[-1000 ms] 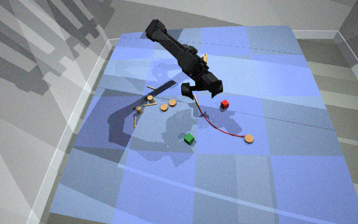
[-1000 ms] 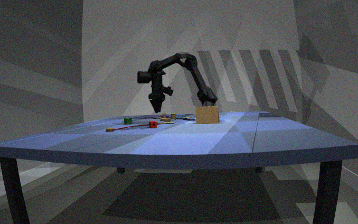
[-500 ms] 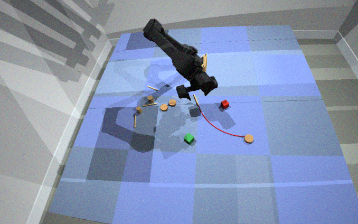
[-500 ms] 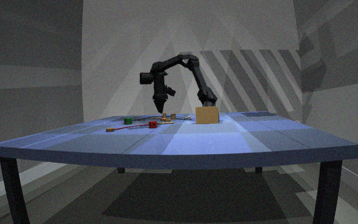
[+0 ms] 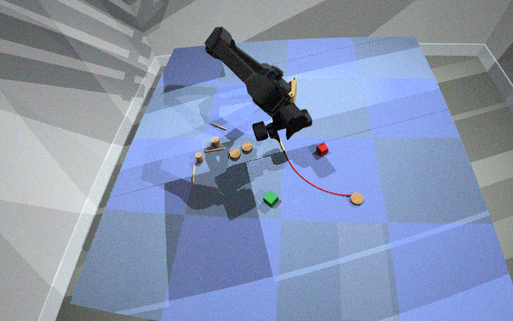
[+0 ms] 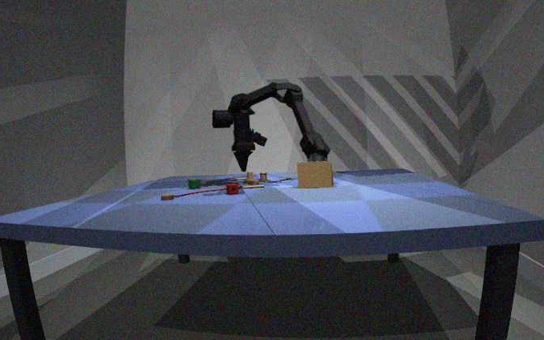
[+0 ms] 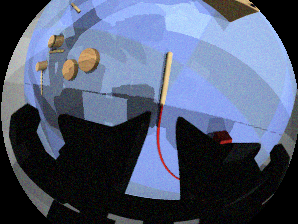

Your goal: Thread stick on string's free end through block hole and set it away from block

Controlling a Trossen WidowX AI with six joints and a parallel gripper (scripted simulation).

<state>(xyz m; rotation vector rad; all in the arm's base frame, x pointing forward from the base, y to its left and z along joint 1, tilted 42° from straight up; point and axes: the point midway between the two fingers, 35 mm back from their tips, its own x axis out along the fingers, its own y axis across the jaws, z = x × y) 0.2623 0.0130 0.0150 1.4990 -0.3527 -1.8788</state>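
My gripper tip is 10 mm past the thin wooden stick, 10 mm to the left of it and 60 mm above it. The rest, counted from my gripper tip: green cube (200 mm ahead, 30 mm to the right, 40 mm below); then red cube (10 mm ahead, 140 mm to the left, 50 mm below); then round wooden button (190 mm ahead, 240 mm to the left, 50 mm below).
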